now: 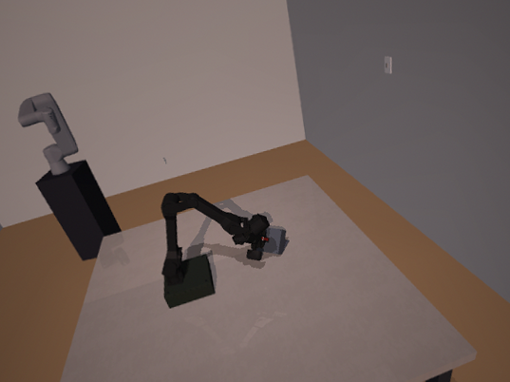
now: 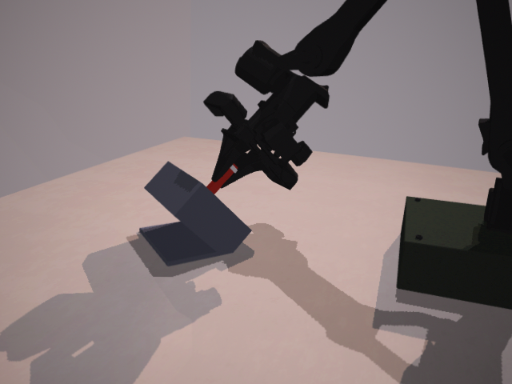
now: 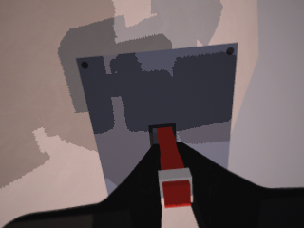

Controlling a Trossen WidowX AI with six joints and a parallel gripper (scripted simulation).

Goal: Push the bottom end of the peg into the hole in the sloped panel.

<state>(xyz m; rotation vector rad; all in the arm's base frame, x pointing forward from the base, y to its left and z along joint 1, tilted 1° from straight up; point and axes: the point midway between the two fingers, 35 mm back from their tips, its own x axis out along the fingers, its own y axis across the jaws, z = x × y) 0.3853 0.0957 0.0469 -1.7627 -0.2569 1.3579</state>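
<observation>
My gripper tip is now 30 mm to the right of the sloped grey panel, 30 mm above it and 20 mm short of it. Round my gripper tip: red square peg (10 mm to the right, 10 mm behind, 10 mm above).
</observation>
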